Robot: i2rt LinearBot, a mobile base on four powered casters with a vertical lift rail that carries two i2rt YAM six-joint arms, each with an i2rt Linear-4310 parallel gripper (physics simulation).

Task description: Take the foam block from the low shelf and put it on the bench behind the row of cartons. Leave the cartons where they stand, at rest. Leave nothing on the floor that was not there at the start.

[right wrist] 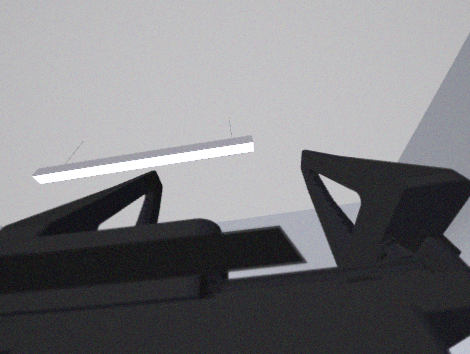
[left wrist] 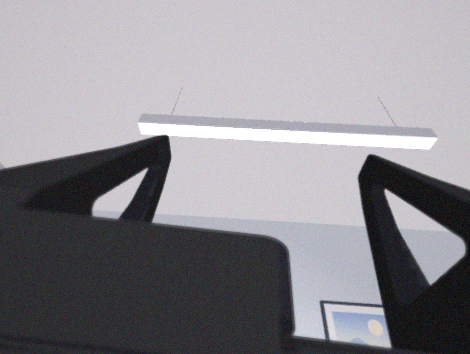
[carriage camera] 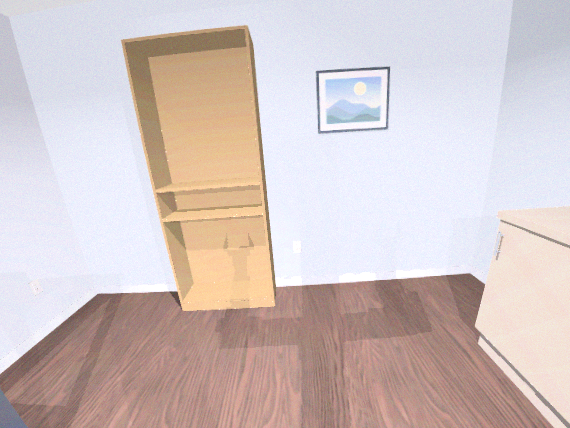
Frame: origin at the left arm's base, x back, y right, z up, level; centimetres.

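Where they show: left gripper, fingertip midpoint: [left wrist: 265, 155]; right gripper, fingertip midpoint: [right wrist: 229, 168].
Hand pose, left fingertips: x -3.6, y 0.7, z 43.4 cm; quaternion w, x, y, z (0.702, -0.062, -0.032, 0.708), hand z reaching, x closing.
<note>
After its pixels a point has its place.
My left gripper [left wrist: 265, 155] @(x -3.6, y 0.7, z 43.4 cm) is open, its two black fingers wide apart with nothing between them, pointing up toward the ceiling. My right gripper [right wrist: 229, 168] @(x -4.5, y 68.7, z 43.2 cm) is also open and empty, its fingers pointing up in the same way. The foam block, the low shelf, the bench and the row of cartons do not show in the carriage view or in either wrist view.
A tall wooden bookcase [carriage camera: 269, 240] @(x -159.8, y 17.4, z -31.3 cm) with bare shelves stands against the far wall, left of a framed picture [carriage camera: 353, 100] @(x -177.0, y 89.2, z 70.5 cm) [left wrist: 326, 320] @(x -177.3, y 63.5, z 80.4 cm). A pale cabinet [carriage camera: 530, 290] @(x -74.1, y 144.7, z -29.5 cm) stands at the right edge. A ceiling lamp [left wrist: 285, 134] @(x -60.3, y 18.3, z 119.4 cm) [right wrist: 145, 161] @(x -60.1, y 20.7, z 119.4 cm) hangs overhead.
</note>
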